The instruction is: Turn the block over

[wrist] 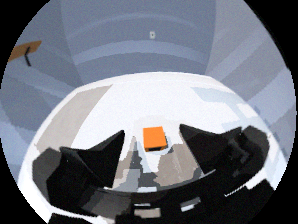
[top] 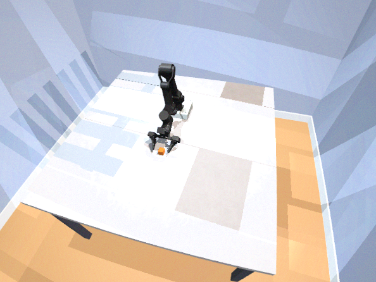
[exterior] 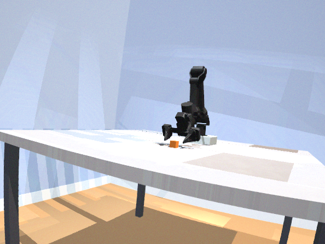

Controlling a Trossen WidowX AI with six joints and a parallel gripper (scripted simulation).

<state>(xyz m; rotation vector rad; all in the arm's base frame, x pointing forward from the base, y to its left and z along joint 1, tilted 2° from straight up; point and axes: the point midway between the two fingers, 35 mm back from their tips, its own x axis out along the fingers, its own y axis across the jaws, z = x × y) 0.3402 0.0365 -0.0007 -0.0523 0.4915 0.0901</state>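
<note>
The orange block is 2 cm behind my gripper tip and 1 cm below it.
</note>
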